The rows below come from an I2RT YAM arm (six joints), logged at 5 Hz.
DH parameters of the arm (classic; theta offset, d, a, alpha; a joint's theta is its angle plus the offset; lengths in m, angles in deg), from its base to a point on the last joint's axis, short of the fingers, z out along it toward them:
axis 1: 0 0.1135 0.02 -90
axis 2: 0 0 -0.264 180
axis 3: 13.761 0 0.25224 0
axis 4: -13.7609 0 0.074 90
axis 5: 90 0 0 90
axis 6: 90 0.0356 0 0
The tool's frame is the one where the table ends.
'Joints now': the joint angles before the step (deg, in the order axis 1, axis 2, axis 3, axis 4, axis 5, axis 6). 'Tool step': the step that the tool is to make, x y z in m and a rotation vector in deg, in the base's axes. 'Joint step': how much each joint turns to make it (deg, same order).
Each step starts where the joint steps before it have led.
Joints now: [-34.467, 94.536, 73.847, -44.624, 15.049, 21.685]
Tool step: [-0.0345, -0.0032, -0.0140, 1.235, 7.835, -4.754]
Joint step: [-3.672, -2.454, -4.874, -4.533, 3.787, -0.317]
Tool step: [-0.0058, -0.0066, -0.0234, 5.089, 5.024, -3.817]
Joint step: [-1.644, 3.942, -0.356, -3.588, -0.256, 2.430]
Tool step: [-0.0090, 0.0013, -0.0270, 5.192, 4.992, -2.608]
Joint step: [-0.960, 3.037, -2.540, -2.155, -0.559, 1.807]
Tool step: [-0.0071, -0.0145, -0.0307, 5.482, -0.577, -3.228]
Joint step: [-3.394, 4.810, -1.454, 3.025, -4.435, -0.130]
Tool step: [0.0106, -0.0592, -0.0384, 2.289, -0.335, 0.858]
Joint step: [-5.761, 13.825, 9.825, 4.058, -1.682, -6.819]
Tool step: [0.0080, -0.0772, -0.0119, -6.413, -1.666, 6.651]
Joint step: [-5.713, 11.041, 14.798, 5.241, 1.821, -12.802]
